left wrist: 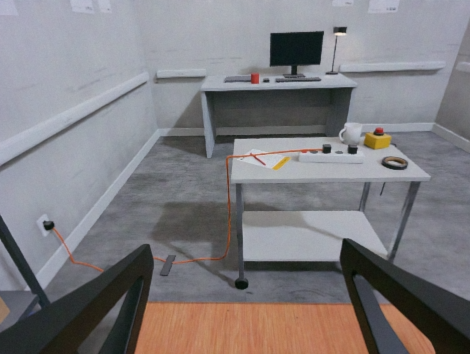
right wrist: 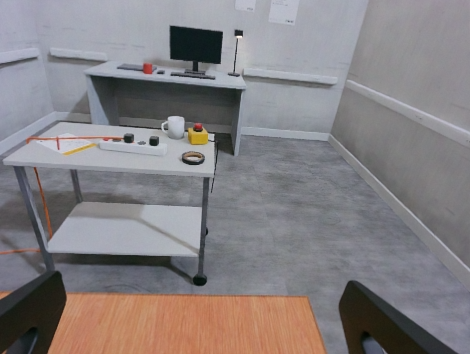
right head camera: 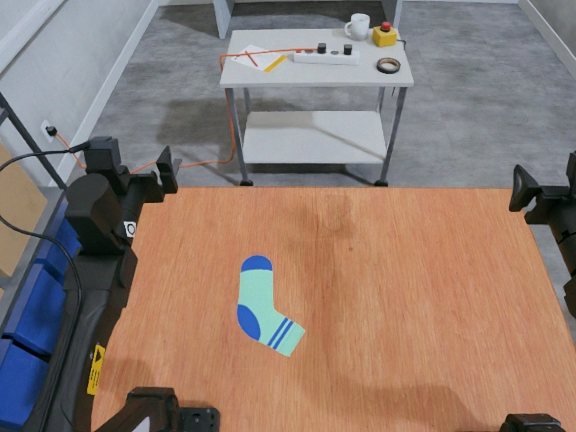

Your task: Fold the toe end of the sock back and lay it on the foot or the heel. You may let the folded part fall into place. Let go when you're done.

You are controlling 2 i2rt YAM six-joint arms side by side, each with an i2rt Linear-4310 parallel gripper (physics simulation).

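A mint-green sock (right head camera: 257, 292) lies flat and unfolded on the wooden table, left of the middle in the right head camera view. Its blue toe (right head camera: 257, 263) points to the back, its blue heel (right head camera: 248, 321) is at the left, and its cuff with two blue stripes points to the front right. My left gripper (left wrist: 245, 250) is open and empty, up and to the left of the sock near the table's back left corner. My right gripper (right head camera: 542, 175) (right wrist: 209, 288) is open and empty at the back right, far from the sock. The sock does not show in either wrist view.
The wooden table (right head camera: 425, 280) (left wrist: 240, 327) (right wrist: 200, 322) has its back edge below both grippers in the wrist views. Beyond it stands a white cart (right head camera: 300, 78) (left wrist: 270, 175) (right wrist: 115, 165) with a mug, a power strip and tape. Blue bins (right head camera: 37, 310) are at the far left.
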